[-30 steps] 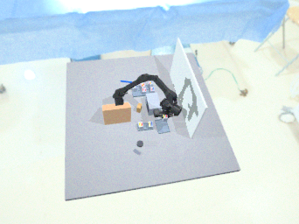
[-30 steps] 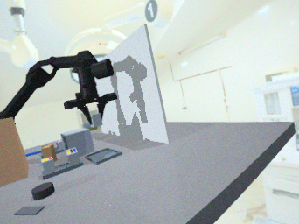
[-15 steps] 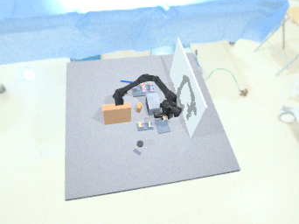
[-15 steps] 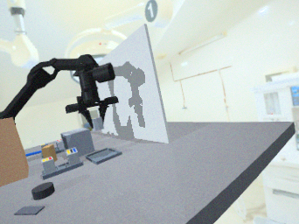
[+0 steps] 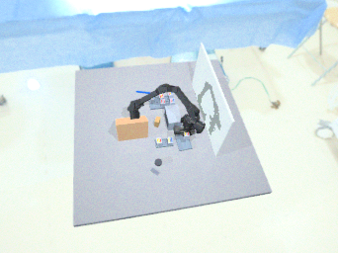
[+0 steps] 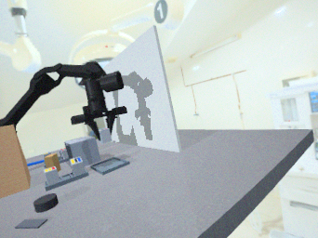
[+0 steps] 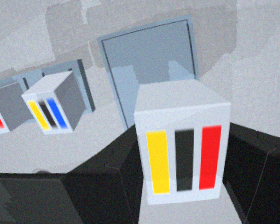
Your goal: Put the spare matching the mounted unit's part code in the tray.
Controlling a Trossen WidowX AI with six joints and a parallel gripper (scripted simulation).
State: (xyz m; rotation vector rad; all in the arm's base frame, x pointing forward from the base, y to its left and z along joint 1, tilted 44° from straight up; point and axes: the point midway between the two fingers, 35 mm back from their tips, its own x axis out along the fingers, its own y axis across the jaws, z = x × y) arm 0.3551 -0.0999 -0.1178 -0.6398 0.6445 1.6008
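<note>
The grey-blue tray is 1 cm behind my gripper tip and 9 cm below it. From my gripper tip the other things lie so: white spare block (2 cm above); tan block (19 cm behind, 17 cm to the left, 6 cm below); grey mounted unit (7 cm behind, 20 cm to the left, 5 cm below).
</note>
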